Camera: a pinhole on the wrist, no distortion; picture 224 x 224 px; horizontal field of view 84.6 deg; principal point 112.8 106.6 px. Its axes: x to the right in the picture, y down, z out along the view. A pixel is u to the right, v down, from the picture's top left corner.
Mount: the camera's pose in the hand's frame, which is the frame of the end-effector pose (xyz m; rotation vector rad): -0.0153 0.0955 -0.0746 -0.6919 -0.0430 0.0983
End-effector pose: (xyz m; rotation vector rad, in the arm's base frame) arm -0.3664 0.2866 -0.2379 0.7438 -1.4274 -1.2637
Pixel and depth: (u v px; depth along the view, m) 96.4 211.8 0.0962
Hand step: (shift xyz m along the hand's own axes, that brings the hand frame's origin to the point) -0.0413 0.2182 -0.0532
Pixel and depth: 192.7 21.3 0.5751
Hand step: 0.3448 0.1945 0.6250
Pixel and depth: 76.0 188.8 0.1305
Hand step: -0.0702 0.2410 -0.0301
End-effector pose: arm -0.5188 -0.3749 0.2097 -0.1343 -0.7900 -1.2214
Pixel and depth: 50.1 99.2 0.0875
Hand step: -0.0655 0.1423 -0.0042
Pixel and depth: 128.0 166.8 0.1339
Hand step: -0.0135 0.2324 -0.0133
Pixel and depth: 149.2 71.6 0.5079
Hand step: 0.1084 0.3230 0.4095
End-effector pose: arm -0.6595 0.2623 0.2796 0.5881 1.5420 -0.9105
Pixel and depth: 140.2 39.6 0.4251
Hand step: 0.0657 0.1981 0.4009
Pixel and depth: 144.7 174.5 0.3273
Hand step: 0.0317 0.4504 0.0625
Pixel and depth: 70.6 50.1 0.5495
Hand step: -0.2231 0.2314 0.5080
